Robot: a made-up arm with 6 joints.
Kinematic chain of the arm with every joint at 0, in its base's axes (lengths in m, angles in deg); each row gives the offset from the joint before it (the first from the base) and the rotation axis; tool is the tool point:
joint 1: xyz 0 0 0.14 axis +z
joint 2: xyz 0 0.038 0 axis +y
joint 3: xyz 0 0 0.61 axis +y
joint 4: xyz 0 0 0.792 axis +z
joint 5: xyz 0 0 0 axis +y
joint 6: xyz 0 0 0.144 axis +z
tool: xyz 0 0 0
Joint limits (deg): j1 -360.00..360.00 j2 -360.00..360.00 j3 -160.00..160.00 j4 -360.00..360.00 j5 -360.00..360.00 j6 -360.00..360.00
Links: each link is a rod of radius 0.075 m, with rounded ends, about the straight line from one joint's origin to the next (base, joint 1, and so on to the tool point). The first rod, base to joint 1, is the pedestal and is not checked.
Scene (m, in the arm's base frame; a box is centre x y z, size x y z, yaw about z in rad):
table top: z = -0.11
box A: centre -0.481 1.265 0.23 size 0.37 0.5 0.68 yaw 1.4
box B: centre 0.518 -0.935 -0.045 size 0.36 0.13 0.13 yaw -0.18
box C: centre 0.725 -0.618 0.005 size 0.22 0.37 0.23 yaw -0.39
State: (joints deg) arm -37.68 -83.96 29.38 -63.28 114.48 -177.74
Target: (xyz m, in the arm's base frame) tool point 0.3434 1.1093 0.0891
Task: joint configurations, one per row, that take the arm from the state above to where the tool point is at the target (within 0.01 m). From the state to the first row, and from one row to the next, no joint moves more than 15 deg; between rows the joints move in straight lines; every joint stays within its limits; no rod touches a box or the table.
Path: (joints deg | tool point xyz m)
1: -50.68 -75.16 22.52 -64.66 118.43 -172.85 | -0.7763 0.8271 0.7783
2: -63.67 -66.36 15.66 -66.04 122.37 -167.97 | -0.5449 0.9362 0.8756
3: -76.67 -57.56 8.80 -67.41 126.32 -163.08 | -0.3017 0.9735 0.9666
4: -83.06 -59.41 -3.19 -68.02 131.13 -166.01 | -0.1981 1.1097 0.8074
5: -89.45 -61.25 -15.18 -68.64 135.95 -168.94 | -0.0667 1.1949 0.6304
6: -95.85 -63.10 -27.17 -69.25 140.77 -171.88 | 0.0779 1.2230 0.4450
7: -102.24 -64.94 -39.16 -69.86 145.58 -174.81 | 0.2195 1.1929 0.2616
8: -108.63 -66.79 -51.15 -70.47 150.40 -177.74 | 0.3433 1.1093 0.0890

